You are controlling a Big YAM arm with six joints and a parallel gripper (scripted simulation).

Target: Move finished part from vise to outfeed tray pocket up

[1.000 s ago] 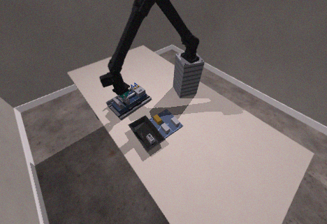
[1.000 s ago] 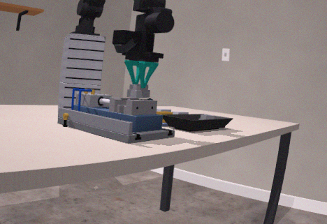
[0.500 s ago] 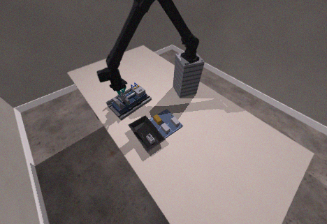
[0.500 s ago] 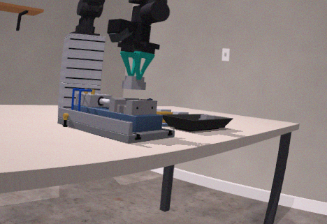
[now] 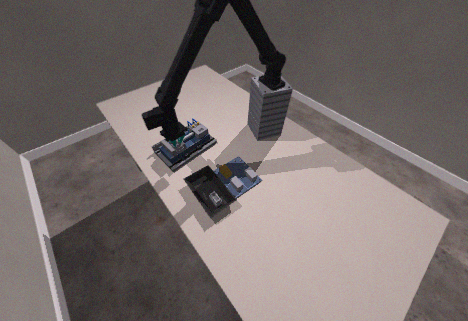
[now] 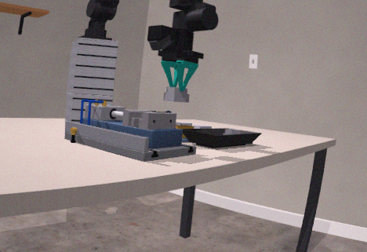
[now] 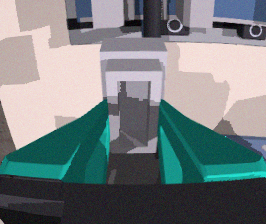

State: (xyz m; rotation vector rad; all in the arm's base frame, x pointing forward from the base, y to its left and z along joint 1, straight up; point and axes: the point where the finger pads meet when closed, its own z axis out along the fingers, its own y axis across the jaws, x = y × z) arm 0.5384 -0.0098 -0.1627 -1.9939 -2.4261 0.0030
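My gripper is now 160 mm past the yellow block, 180 mm to the right of it and 130 mm above it. Also, from my hand: blue fixture plate: 200 mm behind, 220 mm to the left, 150 mm below.
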